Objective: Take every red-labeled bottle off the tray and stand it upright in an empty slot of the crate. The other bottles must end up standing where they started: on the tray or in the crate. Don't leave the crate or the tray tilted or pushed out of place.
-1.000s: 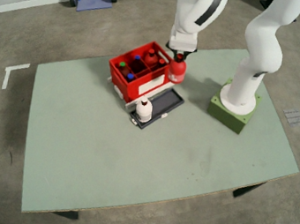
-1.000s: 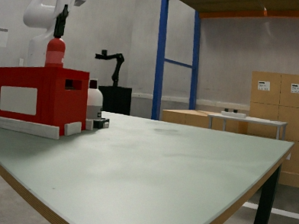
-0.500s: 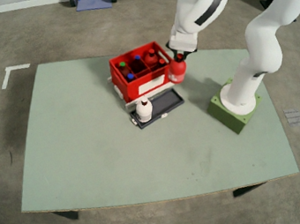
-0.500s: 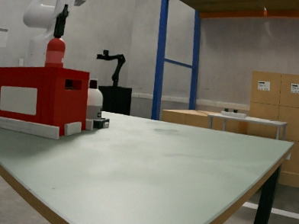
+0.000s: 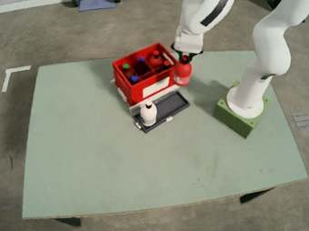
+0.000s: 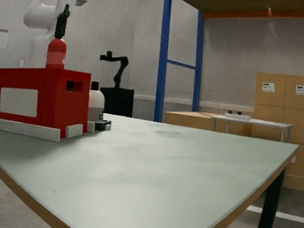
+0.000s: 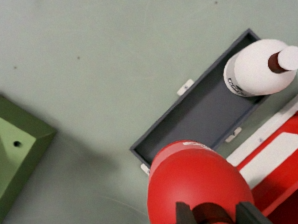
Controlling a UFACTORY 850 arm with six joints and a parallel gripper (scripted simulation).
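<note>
The red-capped bottle lies 7 cm below my hand. The rest, counted from my hand: white bottle (25 cm below, 15 cm ahead, 9 cm to the left); red crate (25 cm below, 14 cm ahead, 13 cm to the right); dark grey tray (32 cm below, 7 cm ahead, 4 cm to the left).
</note>
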